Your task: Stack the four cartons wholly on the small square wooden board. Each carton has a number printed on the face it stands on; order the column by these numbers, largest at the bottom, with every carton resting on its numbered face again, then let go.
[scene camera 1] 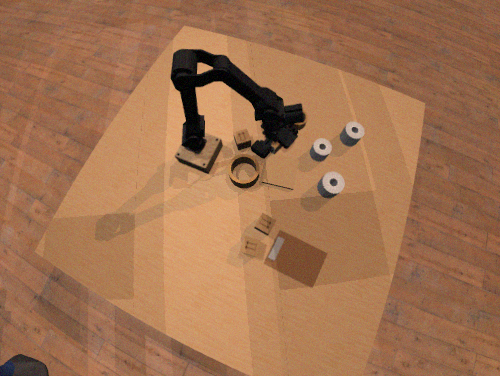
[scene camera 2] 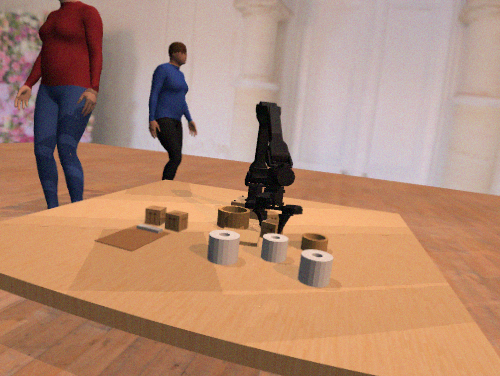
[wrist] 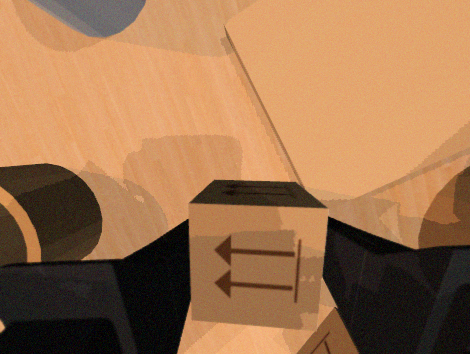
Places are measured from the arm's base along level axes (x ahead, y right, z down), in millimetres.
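Where they show: gripper, fingertip midpoint: [scene camera 1: 275, 145] [wrist: 252, 216]; arm's base, link origin: [scene camera 1: 195, 144].
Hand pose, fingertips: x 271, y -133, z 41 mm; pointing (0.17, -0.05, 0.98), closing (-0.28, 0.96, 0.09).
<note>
Each offset is from my fingertips to the top centre of the thing.
My gripper [scene camera 1: 275, 144] [scene camera 2: 270, 229] [wrist: 252, 216] is shut on a carton {dx -8, dy -2, dz -38 mm} [scene camera 2: 269, 227] [wrist: 255, 265], with a finger against each side. The carton is upright, at or near table height. Its top has two arrows; its number is hidden. A second carton {dx -125, dy +32, dz -38 mm} [scene camera 1: 242, 139] [wrist: 325, 337] stands close by, toward the arm's base. Two more cartons {dx +82, dy +299, dz -38 mm} [scene camera 1: 265, 223] {dx +65, dy +387, dz -38 mm} [scene camera 1: 250, 246] [scene camera 2: 176, 220] [scene camera 2: 155, 215] stand near each other beside the brown clipboard. The pale square board {dx +58, dy +87, dz +4 mm} [scene camera 1: 281, 176] [scene camera 2: 248, 238] [wrist: 360, 100] lies flat beside the held carton, with no carton on it.
Three white-topped grey rolls {dx +168, dy -46, dz -44 mm} [scene camera 1: 322, 149] {dx +265, dy -167, dz -50 mm} [scene camera 1: 352, 133] {dx +246, dy +76, dz -53 mm} [scene camera 1: 331, 184] stand beyond the board and gripper. A large wooden ring {dx -65, dy +151, dz -44 mm} [scene camera 1: 244, 185] [scene camera 2: 233, 219] stands beside the board. A smaller ring {dx +38, dy -147, dz -26 mm} [scene camera 2: 314, 243] [wrist: 70, 210] is on the gripper's other side. The brown clipboard {dx +227, dy +363, dz +4 mm} [scene camera 1: 300, 260] [scene camera 2: 130, 238] lies flat.
</note>
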